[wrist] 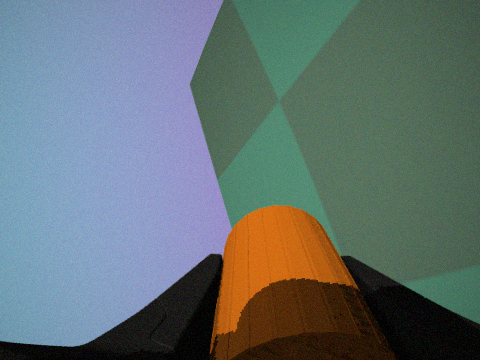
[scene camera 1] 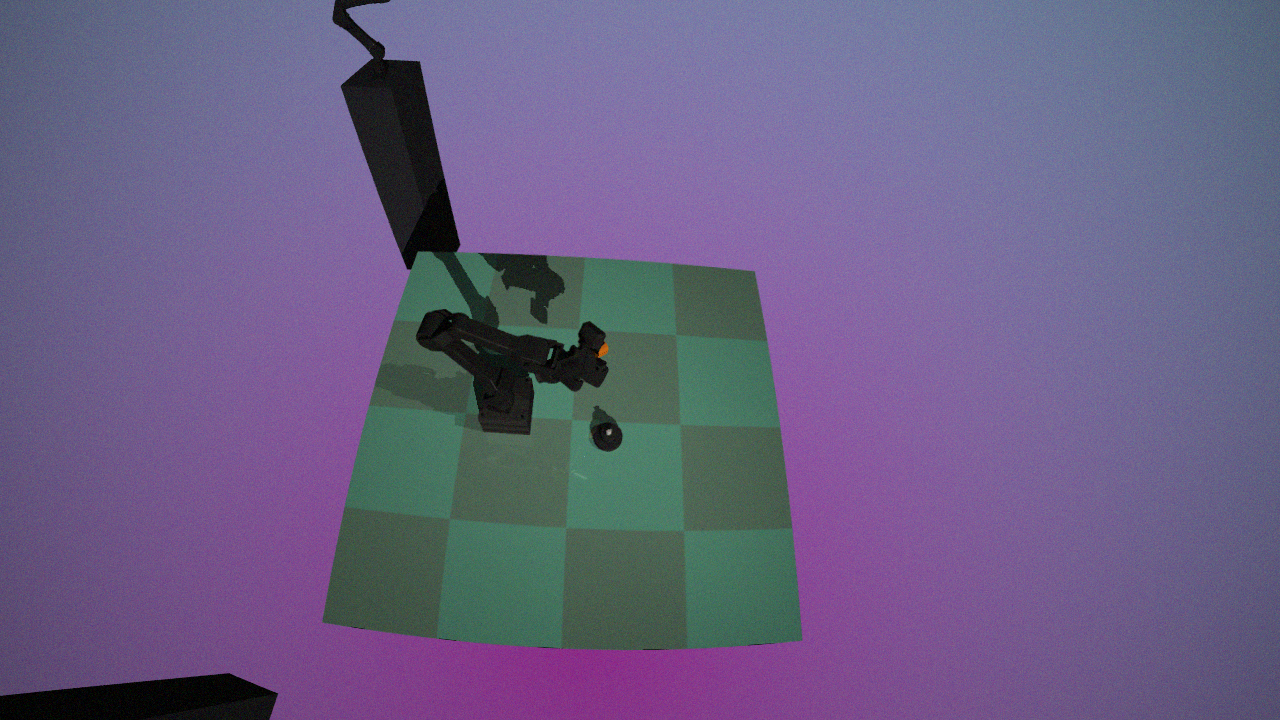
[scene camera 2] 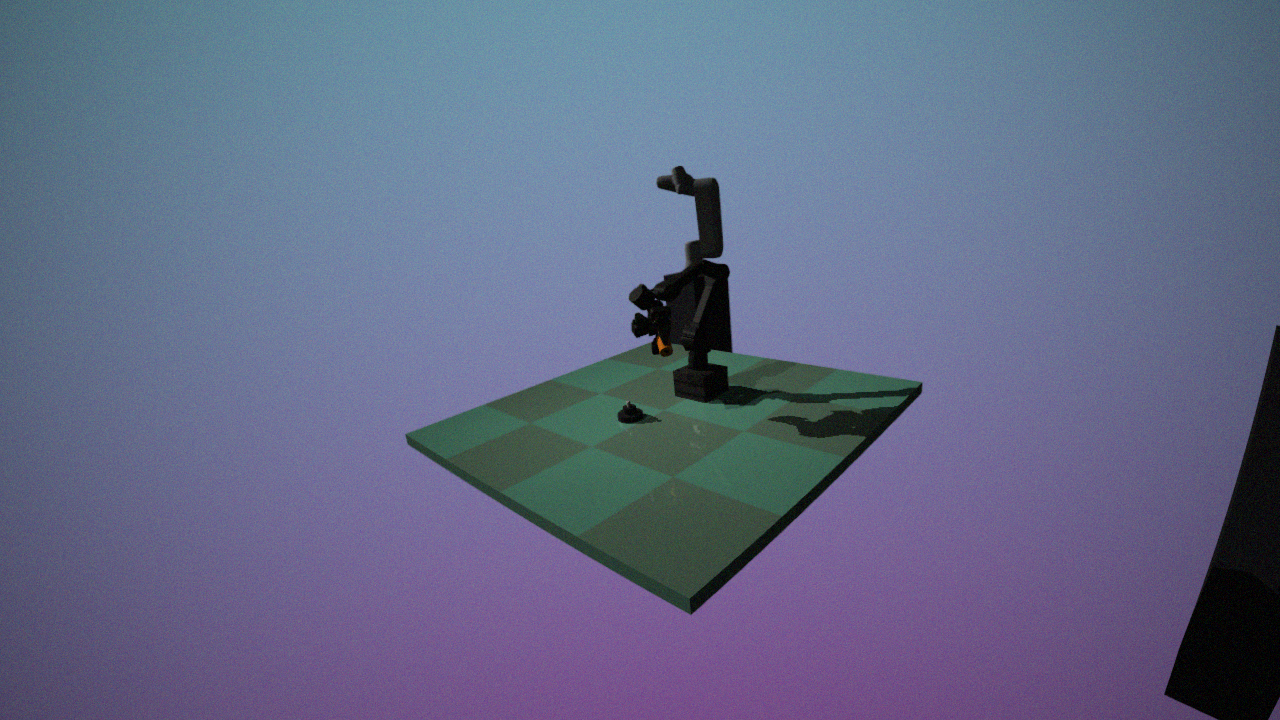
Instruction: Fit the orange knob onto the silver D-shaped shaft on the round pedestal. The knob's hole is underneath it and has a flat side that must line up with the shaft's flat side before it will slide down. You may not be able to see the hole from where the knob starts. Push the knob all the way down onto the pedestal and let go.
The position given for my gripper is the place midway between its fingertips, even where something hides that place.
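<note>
I see my gripper (scene camera 1: 600, 348), which is also the gripper (wrist: 280, 267) of the wrist view and the gripper (scene camera 2: 665, 349) of the other scene view. What the gripper carries is an orange knob (wrist: 282, 282).
</note>
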